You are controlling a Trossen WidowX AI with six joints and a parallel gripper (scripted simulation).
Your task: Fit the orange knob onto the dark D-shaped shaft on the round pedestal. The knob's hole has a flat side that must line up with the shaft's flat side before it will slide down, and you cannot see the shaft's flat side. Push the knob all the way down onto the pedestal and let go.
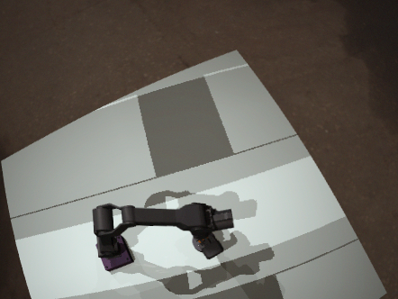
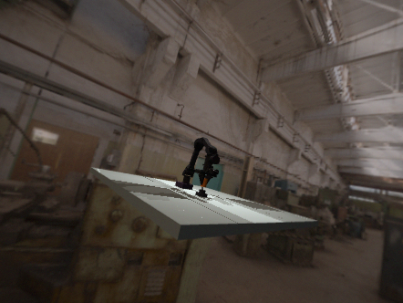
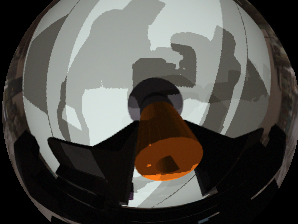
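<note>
Right now my gripper tip is 2 cm below the orange knob. From my gripper tip the other things lie so: dark round pedestal 4 cm below.
</note>
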